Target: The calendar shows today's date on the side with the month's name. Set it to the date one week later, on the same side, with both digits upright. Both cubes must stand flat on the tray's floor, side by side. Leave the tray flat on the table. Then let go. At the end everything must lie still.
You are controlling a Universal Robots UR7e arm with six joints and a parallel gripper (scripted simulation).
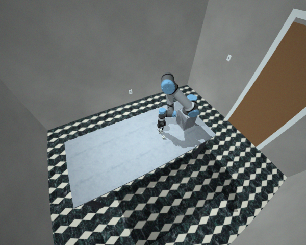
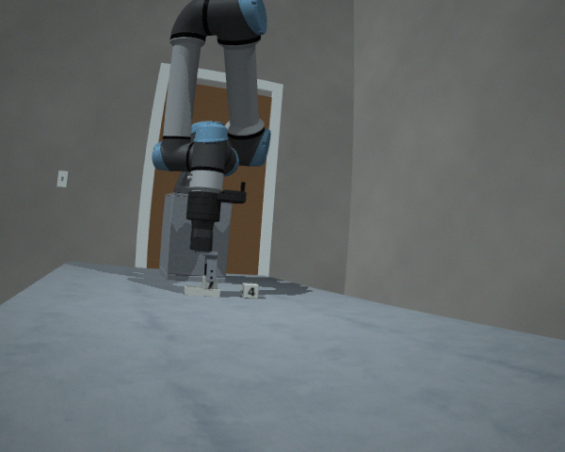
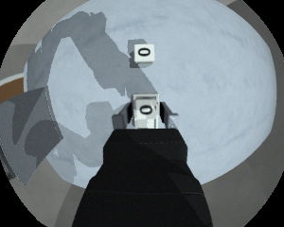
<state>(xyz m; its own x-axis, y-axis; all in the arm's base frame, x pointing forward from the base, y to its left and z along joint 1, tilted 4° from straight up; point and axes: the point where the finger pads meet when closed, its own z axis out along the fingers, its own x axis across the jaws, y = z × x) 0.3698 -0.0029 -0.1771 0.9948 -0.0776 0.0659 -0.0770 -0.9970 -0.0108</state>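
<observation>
The white calendar tray lies 20 mm to the right of my hand and 40 mm below it.
</observation>
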